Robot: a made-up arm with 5 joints.
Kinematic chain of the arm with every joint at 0, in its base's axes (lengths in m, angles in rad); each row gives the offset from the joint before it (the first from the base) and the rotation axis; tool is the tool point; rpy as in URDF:
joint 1: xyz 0.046 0 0.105 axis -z
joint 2: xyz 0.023 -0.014 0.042 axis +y
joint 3: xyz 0.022 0 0.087 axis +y
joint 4: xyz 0.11 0 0.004 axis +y
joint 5: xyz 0.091 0.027 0 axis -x
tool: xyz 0 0 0 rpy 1.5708 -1.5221 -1.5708
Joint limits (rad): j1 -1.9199..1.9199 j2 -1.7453..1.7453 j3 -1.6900..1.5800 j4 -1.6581..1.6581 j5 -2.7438..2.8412
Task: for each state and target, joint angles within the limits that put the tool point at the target. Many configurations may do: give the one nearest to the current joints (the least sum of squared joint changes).
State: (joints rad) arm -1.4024 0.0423 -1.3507 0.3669 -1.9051
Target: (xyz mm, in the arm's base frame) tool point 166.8 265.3 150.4
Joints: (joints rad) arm -1.0989 0.8330 -0.8518 0.5351 -1.9051
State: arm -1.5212 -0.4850 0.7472 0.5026 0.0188
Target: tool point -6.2 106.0 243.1
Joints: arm -1.9181 -1.2784 0.6001 0.9244 0.0188
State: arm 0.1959 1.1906 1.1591 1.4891 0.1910
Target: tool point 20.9 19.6 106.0
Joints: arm 0.2425 1.1364 1.0142 1.4044 0.1910
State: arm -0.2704 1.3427 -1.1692 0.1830 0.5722
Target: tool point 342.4 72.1 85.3
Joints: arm -0.1960 1.3924 -1.1648 0.1622 0.5722
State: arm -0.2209 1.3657 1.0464 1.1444 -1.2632
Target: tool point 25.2 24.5 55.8
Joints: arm 0.4505 1.2508 0.8370 1.0528 -1.2632
